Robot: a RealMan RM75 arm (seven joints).
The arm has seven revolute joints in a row. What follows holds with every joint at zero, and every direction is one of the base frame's. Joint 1 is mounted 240.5 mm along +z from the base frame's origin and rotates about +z. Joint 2 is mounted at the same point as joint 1 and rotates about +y. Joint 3 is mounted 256 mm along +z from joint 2 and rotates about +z. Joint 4 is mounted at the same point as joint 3 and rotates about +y. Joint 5 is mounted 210 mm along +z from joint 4 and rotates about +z. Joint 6 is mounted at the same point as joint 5 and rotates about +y. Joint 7 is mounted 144 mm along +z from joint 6 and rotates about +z. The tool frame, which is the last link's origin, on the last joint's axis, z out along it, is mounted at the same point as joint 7; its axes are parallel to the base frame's.
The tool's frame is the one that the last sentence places.
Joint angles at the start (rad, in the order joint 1, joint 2, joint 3, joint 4, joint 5, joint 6, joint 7):
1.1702 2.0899 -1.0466 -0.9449 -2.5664 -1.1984 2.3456
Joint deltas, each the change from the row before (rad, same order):
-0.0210 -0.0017 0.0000 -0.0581 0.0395 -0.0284 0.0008
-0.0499 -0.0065 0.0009 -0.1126 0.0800 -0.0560 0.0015
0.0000 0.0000 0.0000 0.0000 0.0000 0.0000 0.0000
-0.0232 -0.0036 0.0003 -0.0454 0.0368 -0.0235 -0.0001
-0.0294 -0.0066 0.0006 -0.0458 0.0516 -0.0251 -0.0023
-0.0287 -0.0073 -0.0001 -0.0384 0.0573 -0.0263 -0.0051
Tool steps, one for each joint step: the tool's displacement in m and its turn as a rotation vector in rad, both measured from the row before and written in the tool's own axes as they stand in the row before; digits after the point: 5 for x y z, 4 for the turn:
-0.00482 0.00144 -0.00961 -0.0159 -0.0384 0.0023
-0.00538 0.00226 -0.02014 -0.0300 -0.0702 0.0043
0.00000 0.00000 0.00000 0.0000 0.0000 0.0000
-0.00147 0.00151 -0.00860 -0.0146 -0.0284 0.0010
-0.00043 0.00168 -0.00989 -0.0215 -0.0343 0.0044
0.00019 0.00286 -0.00910 -0.0290 -0.0321 0.0033

